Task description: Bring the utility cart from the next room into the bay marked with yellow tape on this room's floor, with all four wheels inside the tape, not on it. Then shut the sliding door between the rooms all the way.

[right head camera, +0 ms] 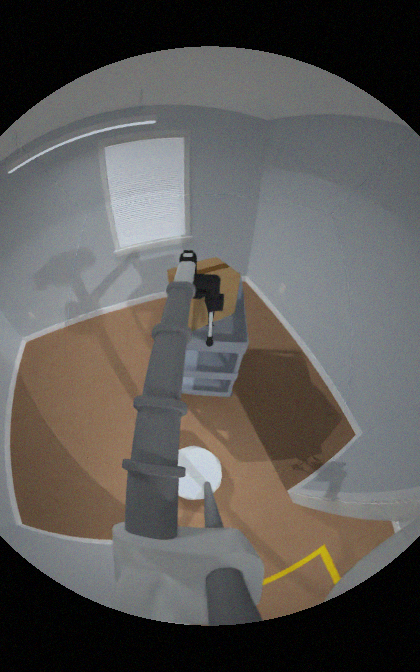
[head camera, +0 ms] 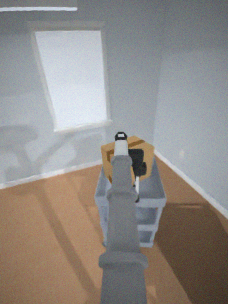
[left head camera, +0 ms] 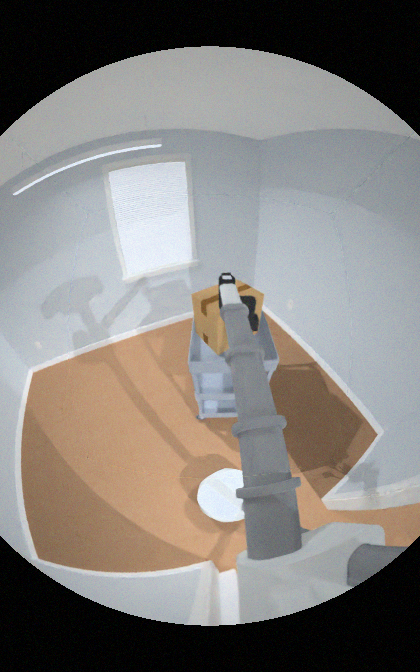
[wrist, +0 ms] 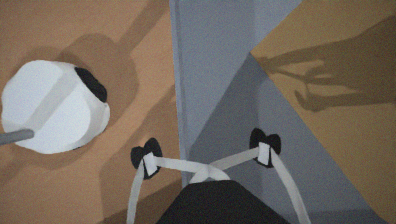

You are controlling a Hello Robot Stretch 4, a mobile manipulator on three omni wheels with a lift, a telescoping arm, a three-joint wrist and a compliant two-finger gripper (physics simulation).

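Places are measured from the robot's base along level axes (x right, y ahead, z up), in millimetres.
Pixels of known places: gripper, between the fingertips: (wrist: 205,145).
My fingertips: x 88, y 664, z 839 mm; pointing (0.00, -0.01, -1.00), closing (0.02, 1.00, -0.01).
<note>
Behind a point stands the place of what it marks.
The grey utility cart (head camera: 154,201) @[z 810, x 206, y 628 mm] (left head camera: 207,367) (right head camera: 235,346) (wrist: 210,30) @[z 766, x -63, y 690 mm] stands in the room with the window, near the far corner. My gripper (right head camera: 210,341) (wrist: 205,145) @[z 839, x 88, y 664 mm] is open at the cart's near end. In the wrist view one fingertip shows over the floor and the other over the top tray, with the cart's edge running between them. I cannot tell their height above the rim. The fingers hold nothing. Yellow tape (right head camera: 295,565) shows one corner of the bay at the bottom right of the right head view. The sliding door cannot be made out. The cart's wheels are mostly hidden.
A brown cardboard box (head camera: 149,160) @[z 939, x 209, y 891 mm] (left head camera: 207,320) (right head camera: 230,295) (wrist: 350,140) @[z 855, x 96, y 820 mm] sits in the cart's top tray. My round white base (left head camera: 217,495) (right head camera: 206,470) (wrist: 45,100) @[z 187, x -33, y 13 mm] stands on the floor on the near side of the cart. Walls meet behind the cart, and a wall end juts in at the right.
</note>
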